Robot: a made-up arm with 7 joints. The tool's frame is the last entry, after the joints. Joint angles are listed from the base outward. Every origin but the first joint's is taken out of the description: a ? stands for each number. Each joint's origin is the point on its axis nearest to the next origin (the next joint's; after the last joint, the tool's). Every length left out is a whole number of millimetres.
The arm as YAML. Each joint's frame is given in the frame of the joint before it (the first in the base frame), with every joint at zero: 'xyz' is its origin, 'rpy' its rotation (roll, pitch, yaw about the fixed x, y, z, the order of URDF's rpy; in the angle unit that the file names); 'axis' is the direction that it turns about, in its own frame. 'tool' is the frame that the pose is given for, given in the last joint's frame.
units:
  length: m
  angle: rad
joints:
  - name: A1
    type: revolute
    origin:
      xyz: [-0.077, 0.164, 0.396]
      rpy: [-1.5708, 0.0, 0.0]
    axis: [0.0, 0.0, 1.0]
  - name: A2
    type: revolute
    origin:
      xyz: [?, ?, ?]
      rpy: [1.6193, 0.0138, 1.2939]
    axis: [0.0, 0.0, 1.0]
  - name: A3
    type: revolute
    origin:
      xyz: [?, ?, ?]
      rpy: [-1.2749, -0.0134, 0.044]
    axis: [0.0, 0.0, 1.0]
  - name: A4
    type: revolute
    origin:
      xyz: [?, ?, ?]
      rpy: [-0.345, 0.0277, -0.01]
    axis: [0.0, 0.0, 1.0]
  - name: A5
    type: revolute
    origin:
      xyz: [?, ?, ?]
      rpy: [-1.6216, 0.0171, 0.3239]
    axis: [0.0, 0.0, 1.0]
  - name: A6
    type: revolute
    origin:
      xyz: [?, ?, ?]
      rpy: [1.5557, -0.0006, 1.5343]
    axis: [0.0, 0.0, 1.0]
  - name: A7
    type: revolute
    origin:
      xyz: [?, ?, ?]
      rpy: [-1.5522, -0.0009, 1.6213]
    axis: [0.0, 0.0, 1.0]
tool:
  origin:
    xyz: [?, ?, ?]
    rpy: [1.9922, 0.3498, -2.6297]
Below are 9 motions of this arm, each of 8 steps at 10 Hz.
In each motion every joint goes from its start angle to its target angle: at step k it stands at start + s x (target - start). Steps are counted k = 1, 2, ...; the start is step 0. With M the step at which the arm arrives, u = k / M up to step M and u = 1 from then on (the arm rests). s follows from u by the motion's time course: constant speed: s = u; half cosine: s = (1 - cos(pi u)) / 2; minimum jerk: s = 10 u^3 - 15 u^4 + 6 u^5.
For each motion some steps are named. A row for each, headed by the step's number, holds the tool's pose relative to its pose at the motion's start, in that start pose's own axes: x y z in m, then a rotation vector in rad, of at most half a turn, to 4 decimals.
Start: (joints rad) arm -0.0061 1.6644 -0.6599 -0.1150 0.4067 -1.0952 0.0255
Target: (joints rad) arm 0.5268 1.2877 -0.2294 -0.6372 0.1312 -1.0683 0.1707
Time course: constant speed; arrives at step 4
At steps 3, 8:
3: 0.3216 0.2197 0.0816 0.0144 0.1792 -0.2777
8: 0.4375 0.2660 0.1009 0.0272 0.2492 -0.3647

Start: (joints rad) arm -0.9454 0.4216 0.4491 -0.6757 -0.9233 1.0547 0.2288
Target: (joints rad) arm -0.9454 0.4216 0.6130 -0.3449 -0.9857 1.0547 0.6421
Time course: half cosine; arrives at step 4
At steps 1, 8:
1: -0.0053 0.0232 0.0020 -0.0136 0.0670 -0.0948
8: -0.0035 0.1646 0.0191 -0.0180 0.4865 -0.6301

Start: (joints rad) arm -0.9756 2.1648 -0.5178 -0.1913 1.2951 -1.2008 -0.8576
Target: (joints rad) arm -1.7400 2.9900 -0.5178 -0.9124 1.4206 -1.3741 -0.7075
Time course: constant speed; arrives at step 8
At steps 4, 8:
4: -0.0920 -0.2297 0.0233 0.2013 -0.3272 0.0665
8: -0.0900 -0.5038 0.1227 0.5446 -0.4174 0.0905

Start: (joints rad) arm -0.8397 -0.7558 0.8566 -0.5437 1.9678 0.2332 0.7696
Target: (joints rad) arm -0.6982 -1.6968 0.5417 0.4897 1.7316 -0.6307 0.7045
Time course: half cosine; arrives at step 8
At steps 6, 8:
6: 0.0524 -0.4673 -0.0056 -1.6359 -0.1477 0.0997
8: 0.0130 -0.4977 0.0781 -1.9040 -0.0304 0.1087

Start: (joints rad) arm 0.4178 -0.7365 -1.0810 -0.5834 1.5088 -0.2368 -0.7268
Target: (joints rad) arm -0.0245 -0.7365 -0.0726 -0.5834 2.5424 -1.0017 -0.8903
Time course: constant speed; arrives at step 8
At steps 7, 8:
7: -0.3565 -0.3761 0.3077 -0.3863 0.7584 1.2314
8: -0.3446 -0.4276 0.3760 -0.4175 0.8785 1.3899

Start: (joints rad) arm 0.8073 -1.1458 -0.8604 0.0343 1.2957 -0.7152 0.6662
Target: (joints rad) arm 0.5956 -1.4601 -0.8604 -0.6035 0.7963 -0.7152 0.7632
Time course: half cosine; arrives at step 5
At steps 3, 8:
3: 0.0451 0.2079 0.2262 0.3536 -0.0918 -0.1838
8: 0.0926 0.2847 0.3219 0.4895 -0.2179 -0.2671

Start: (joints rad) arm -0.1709 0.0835 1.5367 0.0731 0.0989 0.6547 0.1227
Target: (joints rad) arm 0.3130 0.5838 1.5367 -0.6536 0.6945 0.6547 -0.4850
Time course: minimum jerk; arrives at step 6
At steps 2, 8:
2: -0.0263 -0.1058 -0.0750 0.0159 -0.2017 0.1394
8: -0.1733 -0.4131 -0.1959 0.3455 -0.8162 0.5964

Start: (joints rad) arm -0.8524 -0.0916 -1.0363 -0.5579 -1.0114 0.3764 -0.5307
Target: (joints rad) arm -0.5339 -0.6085 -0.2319 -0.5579 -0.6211 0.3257 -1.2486
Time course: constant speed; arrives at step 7
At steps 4, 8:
4: 0.1042 0.1228 -0.1077 -0.3903 -0.1201 -0.1131
8: 0.1486 0.1386 -0.2021 -0.7275 -0.1150 -0.0372

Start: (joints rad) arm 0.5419 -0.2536 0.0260 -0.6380 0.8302 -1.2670 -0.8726
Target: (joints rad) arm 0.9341 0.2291 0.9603 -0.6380 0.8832 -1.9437 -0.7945
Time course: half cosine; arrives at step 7
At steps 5, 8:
5: -0.3133 -0.4440 0.8540 1.2531 0.2010 0.8552
8: -0.3404 -0.6592 0.9375 1.5173 0.1487 1.0976

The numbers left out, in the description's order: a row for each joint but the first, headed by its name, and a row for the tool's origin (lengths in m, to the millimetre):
A2: -0.532 0.202 0.0
A3: -0.159 0.234 0.0
A4: 0.06 -0.085 0.0
A5: -0.127 0.274 0.0
A6: -0.088 -0.222 0.0
A7: -0.301 0.018 0.0
tool: -0.03 -0.024 0.0

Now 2 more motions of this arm.
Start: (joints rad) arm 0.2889 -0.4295 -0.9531 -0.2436 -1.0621 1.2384 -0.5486
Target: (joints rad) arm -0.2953 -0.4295 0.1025 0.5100 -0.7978 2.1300 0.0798
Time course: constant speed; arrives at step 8
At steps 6, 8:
6: 0.3103 -0.0845 -0.2457 -0.2911 -0.2661 -1.6113
8: 0.3847 -0.1610 -0.2940 -0.3293 -0.4246 -2.0813

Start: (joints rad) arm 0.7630 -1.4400 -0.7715 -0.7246 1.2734 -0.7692 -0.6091
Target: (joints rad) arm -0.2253 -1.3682 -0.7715 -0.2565 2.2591 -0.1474 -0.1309
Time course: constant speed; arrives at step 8
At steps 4, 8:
4: 0.0647 -0.0081 -0.0875 -0.8641 0.6500 -0.3162
8: 0.0978 -0.0915 0.0300 -1.7687 1.0205 -0.3607

